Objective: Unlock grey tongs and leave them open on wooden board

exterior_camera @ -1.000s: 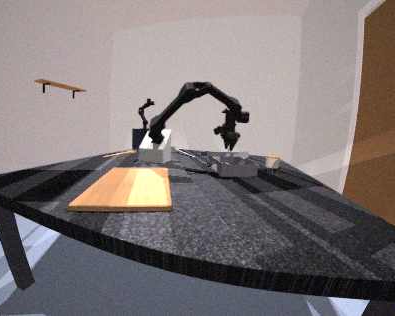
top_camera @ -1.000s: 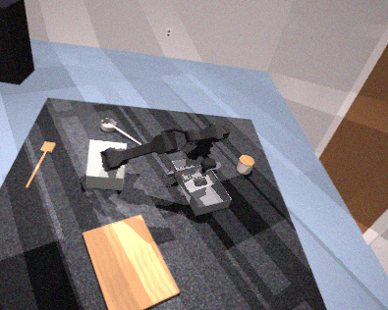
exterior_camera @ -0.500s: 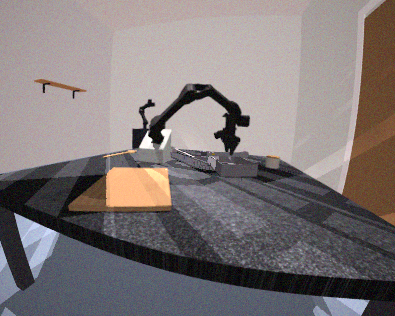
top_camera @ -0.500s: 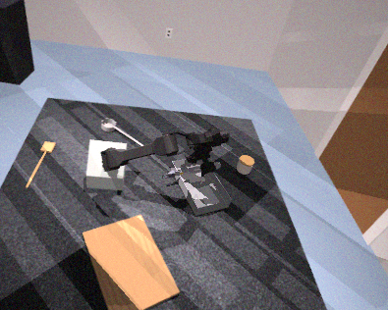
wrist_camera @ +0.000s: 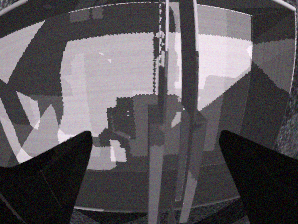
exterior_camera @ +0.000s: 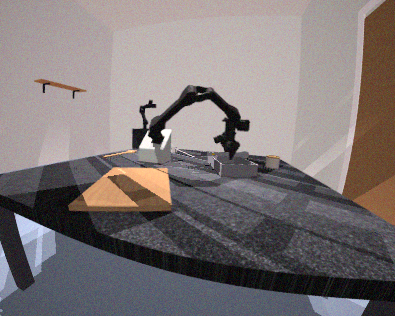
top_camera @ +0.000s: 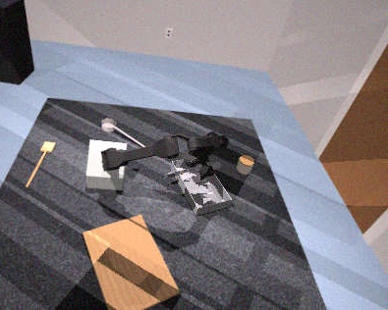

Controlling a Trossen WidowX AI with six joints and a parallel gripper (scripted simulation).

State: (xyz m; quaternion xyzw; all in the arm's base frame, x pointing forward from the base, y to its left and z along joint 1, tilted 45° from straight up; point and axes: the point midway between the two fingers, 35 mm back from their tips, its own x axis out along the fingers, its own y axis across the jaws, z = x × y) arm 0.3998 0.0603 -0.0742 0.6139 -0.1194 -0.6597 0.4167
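Now: the roasting tin 10 mm ahead of my gripper tip, 50 mm to the right of it and 20 mm below it. Round my gripper tip: small cup 260 mm ahead, 140 mm to the left, 10 mm below; then wooden board 240 mm behind, 480 mm to the right, 40 mm below.
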